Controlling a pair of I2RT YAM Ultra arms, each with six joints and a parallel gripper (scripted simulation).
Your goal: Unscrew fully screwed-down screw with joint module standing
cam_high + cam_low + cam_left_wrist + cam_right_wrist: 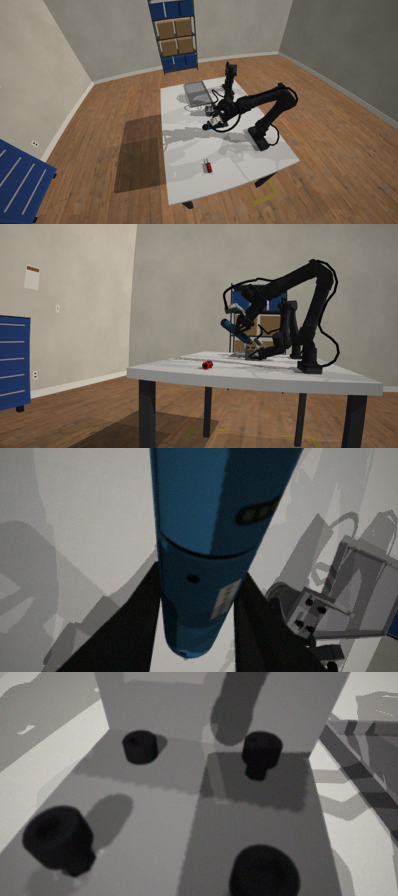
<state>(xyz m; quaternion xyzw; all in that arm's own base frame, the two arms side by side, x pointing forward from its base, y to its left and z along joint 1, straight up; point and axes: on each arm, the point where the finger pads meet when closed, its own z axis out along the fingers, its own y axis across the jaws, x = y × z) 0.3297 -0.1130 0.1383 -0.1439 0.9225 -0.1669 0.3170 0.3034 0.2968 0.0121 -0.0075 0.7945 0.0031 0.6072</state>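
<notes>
Now: right hand 1 cm below the joint module. Also, from my right hand: bit (5 cm behind, 21 cm to the left, 6 cm above); flat grey tray (4 cm ahead, 34 cm to the right, 2 cm below); grey bracket (5 cm above).
</notes>
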